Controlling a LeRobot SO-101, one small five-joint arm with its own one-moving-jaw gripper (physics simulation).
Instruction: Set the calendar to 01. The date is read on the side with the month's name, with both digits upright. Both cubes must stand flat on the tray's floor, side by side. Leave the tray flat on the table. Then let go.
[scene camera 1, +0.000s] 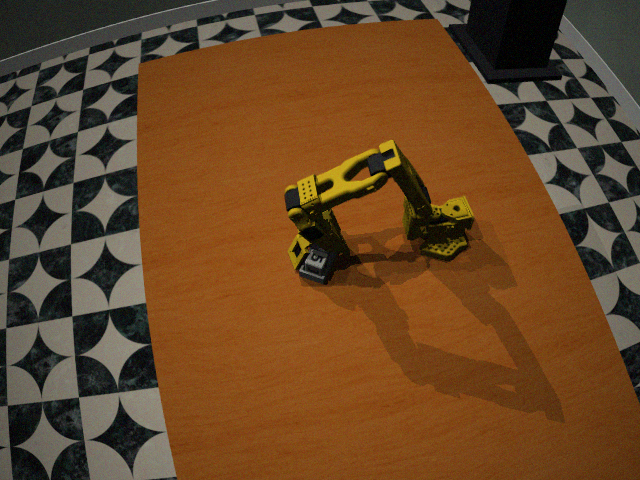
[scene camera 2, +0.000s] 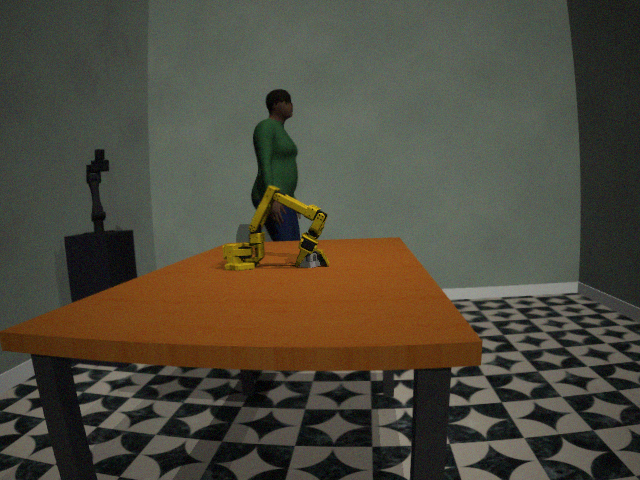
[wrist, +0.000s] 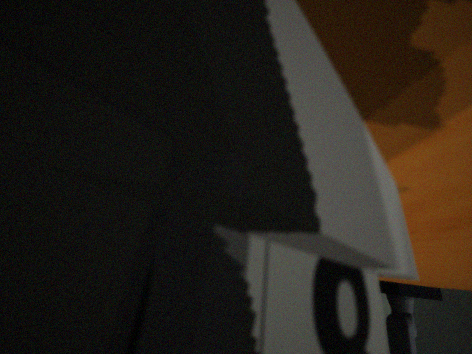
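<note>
The small grey calendar tray (scene camera 1: 324, 279) is on the table below the wrist, near the jaws. A light cube (scene camera 1: 315, 261) with a 5 on its upper face shows in it. In scene camera 2 the grey calendar (scene camera 2: 311, 259) shows between the jaws, its digits too small to read. In the wrist view a grey tray wall (wrist: 345, 160) is very close, beside a pale cube face (wrist: 287, 305) with a 0. The month name and second cube cannot be made out. My gripper (scene camera 1: 319, 256) (scene camera 2: 313, 263) is open, its jaws apart around the calendar; no grip shows.
The yellow arm's base (scene camera 1: 444, 245) (scene camera 2: 240, 258) stands on the orange table (scene camera 1: 232, 335) (scene camera 2: 268, 315). The arm casts a long shadow on it. A dark pedestal (scene camera 1: 514, 38) (scene camera 2: 100, 263) stands beyond the table. A person in green (scene camera 2: 276, 149) stands behind it.
</note>
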